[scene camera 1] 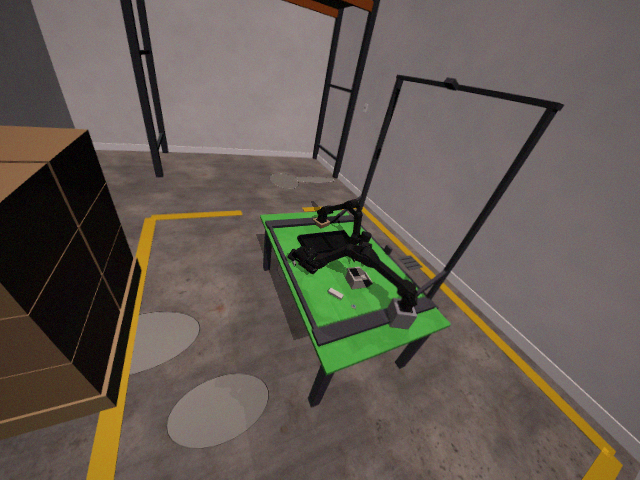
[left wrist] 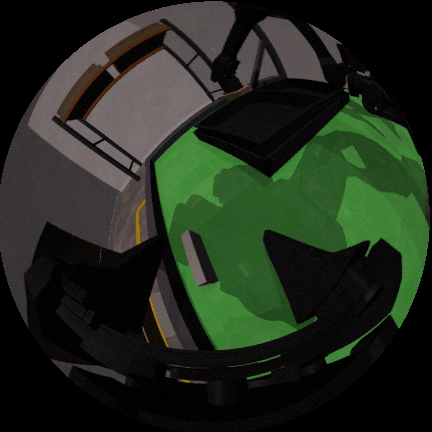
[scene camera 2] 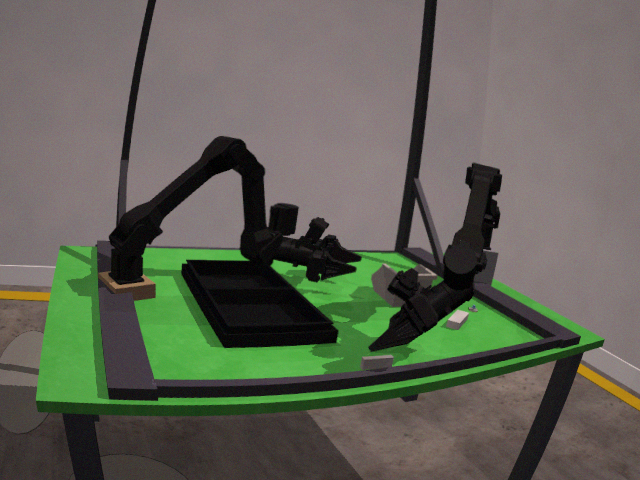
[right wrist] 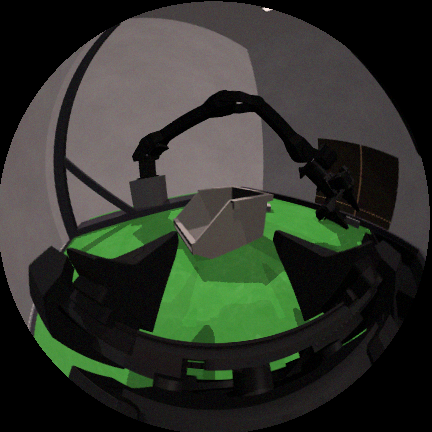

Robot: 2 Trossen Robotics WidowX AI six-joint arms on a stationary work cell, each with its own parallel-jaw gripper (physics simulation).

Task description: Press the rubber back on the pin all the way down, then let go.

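Places are measured from the left arm's base along level axes (x up, y right, z ahead), in millimetres.
Pixels of known places: left gripper, fingertip midpoint: [scene camera 1: 298,259] [left wrist: 213,237] [scene camera 2: 372,347] [right wrist: 353,219]; right gripper, fingertip midpoint: [scene camera 1: 361,263] [scene camera 2: 358,264] [right wrist: 227,236]; left arm's base, origin of the base link: [scene camera 1: 404,306]; right arm's base, origin of the base link: [scene camera 1: 321,220] [left wrist: 233,89] [scene camera 2: 125,278].
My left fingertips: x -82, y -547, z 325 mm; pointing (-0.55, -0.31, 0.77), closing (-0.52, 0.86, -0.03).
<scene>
Ahead of a thing's pixels: the offset from my left fingertips to its middle.
A tiny light item with a blue spot @(dx -21, dy +319, dz -275 mm) [scene camera 1: 353,306] [scene camera 2: 473,308], perhaps the pin, lies on the green table beside a white block @(dx -18, dy +224, dz -211 mm) [scene camera 1: 335,292] [scene camera 2: 457,319]. It is too small to tell a rubber back or how far that sits on a pin. My left gripper [scene camera 2: 385,342] [left wrist: 213,237] is open and empty, low over the front of the table in scene camera 2, near a small grey block @(dx -16, dy -28, dz -9 mm) [scene camera 2: 377,362] [left wrist: 198,259] and apart from the tiny item. My right gripper [scene camera 2: 357,262] [right wrist: 227,236] is open and empty, above the table, facing a grey bin.
The grey bin @(dx +9, dy +359, dz -92 mm) [scene camera 1: 356,283] [scene camera 2: 384,283] [right wrist: 245,227] stands behind the left wrist in scene camera 2. A black two-part tray @(dx -7, dy +182, dz +234 mm) [scene camera 2: 281,338] [left wrist: 235,151] lies between the arms. A raised dark frame [scene camera 2: 268,383] runs around the table top [scene camera 2: 232,406].
</scene>
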